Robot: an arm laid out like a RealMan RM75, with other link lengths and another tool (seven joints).
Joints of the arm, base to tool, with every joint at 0 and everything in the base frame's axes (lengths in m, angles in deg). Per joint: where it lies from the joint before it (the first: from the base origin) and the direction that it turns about. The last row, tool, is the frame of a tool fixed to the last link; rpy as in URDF.
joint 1: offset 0 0 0.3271 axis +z
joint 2: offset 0 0 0 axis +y
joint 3: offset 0 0 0.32 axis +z
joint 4: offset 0 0 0 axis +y
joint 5: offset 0 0 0.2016 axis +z
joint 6: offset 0 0 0 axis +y
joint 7: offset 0 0 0.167 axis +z
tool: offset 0.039 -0.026 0.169 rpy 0 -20.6 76.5
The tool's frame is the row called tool.
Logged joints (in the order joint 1, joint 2, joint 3, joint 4, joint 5, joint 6, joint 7), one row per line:
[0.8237 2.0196 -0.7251 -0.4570 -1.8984 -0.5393 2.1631]
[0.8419 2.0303 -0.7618 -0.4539 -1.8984 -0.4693 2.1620]
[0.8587 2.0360 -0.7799 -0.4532 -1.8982 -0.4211 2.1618]
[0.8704 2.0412 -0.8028 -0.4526 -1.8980 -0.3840 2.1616]
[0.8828 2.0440 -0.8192 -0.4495 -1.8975 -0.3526 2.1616]
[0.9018 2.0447 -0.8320 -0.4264 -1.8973 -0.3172 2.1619]
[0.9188 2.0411 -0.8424 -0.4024 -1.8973 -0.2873 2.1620]
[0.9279 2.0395 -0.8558 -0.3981 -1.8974 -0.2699 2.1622]
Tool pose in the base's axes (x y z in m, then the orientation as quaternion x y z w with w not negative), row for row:
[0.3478 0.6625 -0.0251 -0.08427 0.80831 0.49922 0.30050]
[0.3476 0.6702 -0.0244 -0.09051 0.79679 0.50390 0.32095]
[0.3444 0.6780 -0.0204 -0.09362 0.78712 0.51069 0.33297]
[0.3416 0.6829 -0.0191 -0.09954 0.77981 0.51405 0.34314]
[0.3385 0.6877 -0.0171 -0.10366 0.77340 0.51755 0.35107]
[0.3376 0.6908 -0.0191 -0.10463 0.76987 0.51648 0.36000]
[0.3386 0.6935 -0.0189 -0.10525 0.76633 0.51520 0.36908]
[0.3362 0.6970 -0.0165 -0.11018 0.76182 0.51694 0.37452]
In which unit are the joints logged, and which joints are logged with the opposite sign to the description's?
The joints are logged in radians. Opposite sign: none.
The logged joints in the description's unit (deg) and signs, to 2 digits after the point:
[47.19 115.71 -41.55 -26.18 -108.77 -30.90 123.94]
[48.24 116.33 -43.65 -26.01 -108.77 -26.89 123.87]
[49.20 116.65 -44.68 -25.97 -108.76 -24.13 123.86]
[49.87 116.95 -46.00 -25.93 -108.75 -22.00 123.85]
[50.58 117.11 -46.94 -25.75 -108.72 -20.20 123.85]
[51.67 117.15 -47.67 -24.43 -108.71 -18.17 123.87]
[52.64 116.95 -48.27 -23.06 -108.71 -16.46 123.87]
[53.16 116.85 -49.03 -22.81 -108.71 -15.46 123.88]

